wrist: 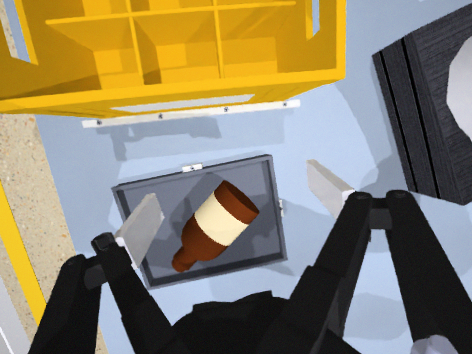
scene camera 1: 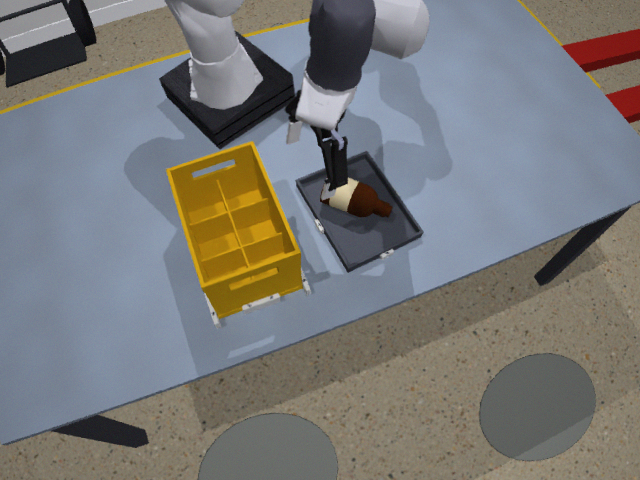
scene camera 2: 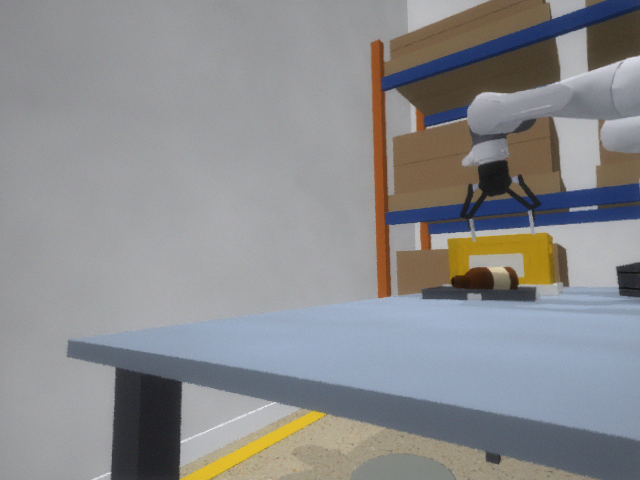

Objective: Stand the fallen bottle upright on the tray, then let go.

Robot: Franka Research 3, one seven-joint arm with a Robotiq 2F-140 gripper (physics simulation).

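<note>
A brown bottle with a cream label (scene camera 1: 355, 198) (scene camera 2: 493, 277) (wrist: 220, 220) lies on its side on the dark grey tray (scene camera 1: 351, 245) (scene camera 2: 439, 294) (wrist: 260, 185). Its neck points to the right in scene camera 1, left in scene camera 2 and to the lower left in the wrist view. My gripper (scene camera 1: 310, 161) (scene camera 2: 503, 235) (wrist: 232, 190) points down, wide open and empty, above the bottle with a gap between fingertips and bottle. In scene camera 1 one finger hides part of the bottle's base end.
A yellow divided crate (scene camera 1: 284, 283) (scene camera 2: 540, 258) (wrist: 300, 76) stands beside the tray, with white strips at its foot. The black robot base (scene camera 1: 222, 124) (scene camera 2: 628, 279) (wrist: 400, 125) is on the table behind them. A shelf rack (scene camera 2: 379, 180) with cardboard boxes stands beyond the table.
</note>
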